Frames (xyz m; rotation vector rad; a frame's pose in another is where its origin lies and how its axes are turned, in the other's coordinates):
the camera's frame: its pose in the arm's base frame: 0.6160 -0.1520 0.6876 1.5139 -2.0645 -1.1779
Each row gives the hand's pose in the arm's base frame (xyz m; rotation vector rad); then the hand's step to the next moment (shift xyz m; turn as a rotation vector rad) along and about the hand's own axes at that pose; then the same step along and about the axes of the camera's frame.
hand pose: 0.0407 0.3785 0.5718 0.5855 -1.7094 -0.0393
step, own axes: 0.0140 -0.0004 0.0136 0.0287 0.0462 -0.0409
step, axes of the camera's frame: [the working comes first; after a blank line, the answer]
step, axes of the arm's base frame: -0.0139 -0.0099 0.0094 0.0185 0.0406 0.0514

0.0123 0.0151 -0.0006 -0.0541 0.0317 -0.0264
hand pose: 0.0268 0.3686 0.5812 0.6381 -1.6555 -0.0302
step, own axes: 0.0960 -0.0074 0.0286 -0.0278 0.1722 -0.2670
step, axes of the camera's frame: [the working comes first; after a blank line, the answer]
step, axes of the arm's base frame: -0.0280 -0.0561 0.0785 0.1806 0.2460 0.0926

0.0452 0.0725 -0.0528 -0.3099 -0.0194 -0.0727
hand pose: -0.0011 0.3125 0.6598 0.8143 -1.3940 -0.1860
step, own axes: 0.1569 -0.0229 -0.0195 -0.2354 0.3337 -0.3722
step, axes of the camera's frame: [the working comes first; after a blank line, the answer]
step, axes of the arm's base frame: 0.0587 -0.0978 0.1119 0.1787 0.5220 0.0292

0.0425 0.0391 -0.1490 -0.5445 -0.0400 0.0847
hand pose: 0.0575 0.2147 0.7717 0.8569 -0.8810 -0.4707
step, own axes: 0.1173 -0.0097 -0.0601 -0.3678 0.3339 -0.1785
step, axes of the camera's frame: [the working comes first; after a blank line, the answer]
step, axes of the arm's base frame: 0.1160 -0.0574 0.0268 -0.0559 0.5238 0.0339

0.0014 -0.0585 -0.1185 -0.4566 0.1125 0.2398
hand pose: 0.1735 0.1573 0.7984 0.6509 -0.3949 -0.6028
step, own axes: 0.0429 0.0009 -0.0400 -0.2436 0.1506 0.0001
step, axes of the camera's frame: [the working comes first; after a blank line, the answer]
step, axes of the arm's base frame: 0.0536 -0.0088 -0.0221 -0.1259 0.2496 0.0623

-0.0083 -0.0518 -0.0263 -0.1887 0.1520 0.1528
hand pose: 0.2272 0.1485 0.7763 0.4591 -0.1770 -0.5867
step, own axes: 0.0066 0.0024 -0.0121 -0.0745 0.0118 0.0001
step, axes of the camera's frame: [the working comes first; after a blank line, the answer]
step, axes of the arm's base frame: 0.0101 0.0024 -0.0094 -0.0554 0.0511 0.0032

-0.0042 -0.0134 0.0000 -0.0252 0.0425 0.0569
